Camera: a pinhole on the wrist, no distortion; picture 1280 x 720 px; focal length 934.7 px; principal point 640.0 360.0 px. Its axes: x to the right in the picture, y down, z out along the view. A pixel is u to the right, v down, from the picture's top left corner.
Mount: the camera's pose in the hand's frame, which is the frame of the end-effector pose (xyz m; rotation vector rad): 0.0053 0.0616 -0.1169 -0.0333 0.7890 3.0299
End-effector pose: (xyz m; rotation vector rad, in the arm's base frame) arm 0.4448 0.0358 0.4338 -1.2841 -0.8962 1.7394
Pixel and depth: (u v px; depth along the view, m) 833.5 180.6 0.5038
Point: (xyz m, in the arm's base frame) 0.1308 -0.2586 0.2001
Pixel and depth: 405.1 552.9 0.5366
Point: -0.0141 0.0131 0.2804
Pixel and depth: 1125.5 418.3 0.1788
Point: 0.3959 -0.1113 0.3596
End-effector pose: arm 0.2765 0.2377 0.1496 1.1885 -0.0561 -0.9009
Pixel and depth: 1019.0 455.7 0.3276
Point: 0.2108 0.1964 0.4365
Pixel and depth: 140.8 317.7 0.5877
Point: 0.5061 -0.2290 0.4874
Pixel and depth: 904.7 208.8 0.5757
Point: 0.2482 0.1163 0.7024
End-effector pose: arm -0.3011 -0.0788 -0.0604 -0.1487 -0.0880 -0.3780
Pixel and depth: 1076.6 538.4 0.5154
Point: -0.4654 0.2801 0.2523
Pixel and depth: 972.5 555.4 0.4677
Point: -0.4020 0.2253 0.2242
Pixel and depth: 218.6 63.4 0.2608
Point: -0.0974 0.1292 -0.0082
